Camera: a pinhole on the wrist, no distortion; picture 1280 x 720 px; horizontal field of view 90.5 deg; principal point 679.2 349.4 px. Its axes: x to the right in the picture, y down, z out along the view. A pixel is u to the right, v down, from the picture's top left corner.
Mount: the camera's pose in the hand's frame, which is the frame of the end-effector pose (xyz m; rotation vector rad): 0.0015 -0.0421 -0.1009 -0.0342 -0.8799 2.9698
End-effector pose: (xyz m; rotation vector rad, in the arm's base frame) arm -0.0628 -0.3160 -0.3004 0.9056 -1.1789 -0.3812
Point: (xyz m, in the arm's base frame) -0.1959 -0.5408 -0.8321
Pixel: 944.3 696.7
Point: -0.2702 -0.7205 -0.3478
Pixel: 438.2 239.5
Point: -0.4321 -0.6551 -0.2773
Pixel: 537.2 39.0
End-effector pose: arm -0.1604 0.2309 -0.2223 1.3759 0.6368 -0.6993
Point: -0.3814 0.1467 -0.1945
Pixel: 1110.4 346.1
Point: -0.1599 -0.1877 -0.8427
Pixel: 105.5 407.3
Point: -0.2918 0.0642 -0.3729
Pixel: 574.1 348.1
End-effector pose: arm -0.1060 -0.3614 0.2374 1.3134 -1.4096 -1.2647
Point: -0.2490 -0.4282 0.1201
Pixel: 419.2 70.4
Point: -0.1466 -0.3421 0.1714
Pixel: 719.4 30.5
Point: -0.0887 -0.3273 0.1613
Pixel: 855.4 213.2
